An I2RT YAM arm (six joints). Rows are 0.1 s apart.
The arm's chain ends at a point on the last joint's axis. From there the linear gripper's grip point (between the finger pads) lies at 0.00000 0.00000 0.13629 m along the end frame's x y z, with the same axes.
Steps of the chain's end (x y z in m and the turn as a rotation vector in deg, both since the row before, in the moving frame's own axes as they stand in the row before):
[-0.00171, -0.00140, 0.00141, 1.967, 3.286, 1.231]
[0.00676, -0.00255, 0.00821, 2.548, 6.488, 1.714]
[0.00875, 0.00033, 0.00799, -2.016, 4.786, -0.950]
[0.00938, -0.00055, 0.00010, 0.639, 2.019, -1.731]
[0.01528, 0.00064, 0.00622, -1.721, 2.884, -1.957]
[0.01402, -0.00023, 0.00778, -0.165, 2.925, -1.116]
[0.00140, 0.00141, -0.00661, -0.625, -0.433, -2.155]
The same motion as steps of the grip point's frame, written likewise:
[0.00615, -0.00599, 0.00111, 1.967, 3.286, 1.231]
[0.02224, -0.00836, 0.00720, 2.548, 6.488, 1.714]
[0.02016, 0.00502, 0.00743, -2.016, 4.786, -0.950]
[0.01416, -0.00214, 0.00001, 0.639, 2.019, -1.731]
[0.02220, 0.00461, 0.00599, -1.721, 2.884, -1.957]
[0.02098, 0.00009, 0.00760, -0.165, 2.925, -1.116]
[0.00040, 0.00292, -0.00662, -0.625, -0.433, -2.155]

